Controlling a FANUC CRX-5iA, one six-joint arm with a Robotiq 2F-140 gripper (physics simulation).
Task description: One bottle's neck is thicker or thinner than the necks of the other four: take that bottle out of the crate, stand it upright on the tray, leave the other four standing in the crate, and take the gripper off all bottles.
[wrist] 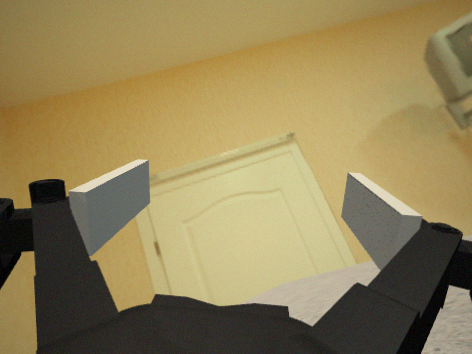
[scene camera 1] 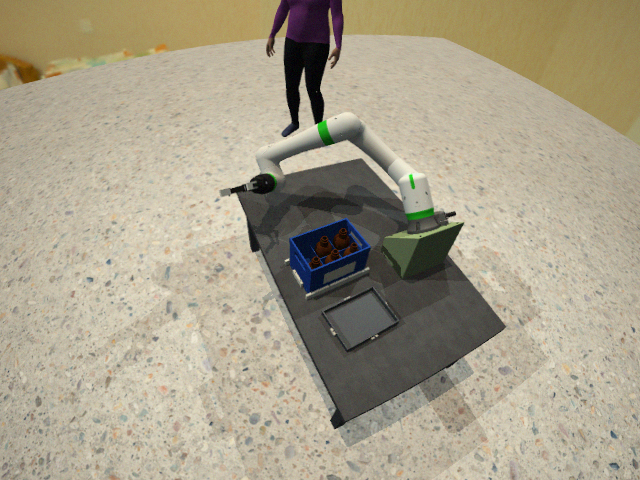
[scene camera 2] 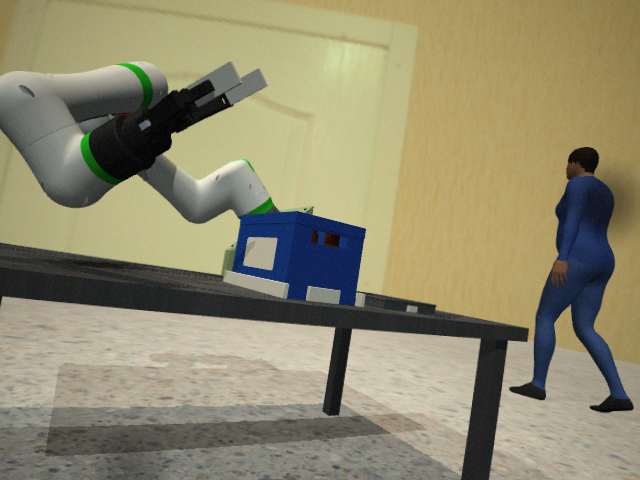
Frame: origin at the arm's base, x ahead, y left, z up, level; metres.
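Seen in the pictures: gripper, between the fingertips: (wrist: 244,188) (scene camera 1: 233,190) (scene camera 2: 251,74); arm's base, origin of its link: (scene camera 1: 423,229).
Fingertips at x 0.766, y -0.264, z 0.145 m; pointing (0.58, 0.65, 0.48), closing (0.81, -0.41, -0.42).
Offsets run from my fingertips to a thing's middle. "*": to the spot under its first point.
The blue crate {0.344 m back, 0.229 m left, 0.242 m down} (scene camera 1: 316,279) (scene camera 2: 325,268) stands on the table. Five brown bottles stand upright in it: two at the back {* 0.418 m back, 0.184 m left, 0.204 m down} (scene camera 1: 342,239) {* 0.330 m back, 0.208 m left, 0.198 m down} (scene camera 1: 324,246) and three nearer the front wall (scene camera 1: 315,262) (scene camera 1: 332,255) (scene camera 1: 351,250). The crate walls hide their lower parts. Which neck differs is too small to tell. Brown glass shows through the crate's handle hole in scene camera 2. The dark, flat tray {0.398 m back, 0.504 m left, 0.317 m down} (scene camera 1: 361,318) (scene camera 2: 395,304) lies beside the crate and bears no bottle. My gripper (scene camera 1: 225,192) (scene camera 2: 240,82) (wrist: 244,188) is open and empty, high up, away from crate and tray, pointing sideways and slightly upward.
Pale strips {* 0.361 m back, 0.332 m left, 0.305 m down} (scene camera 1: 338,283) edge the crate's base. The arm's green pedestal (scene camera 1: 421,253) stands on the dark table (scene camera 1: 413,335) (scene camera 2: 206,304), on the other side of the crate from the long table edge. A person in purple (scene camera 1: 308,23) and one in blue (scene camera 2: 586,232) stand beyond the table.
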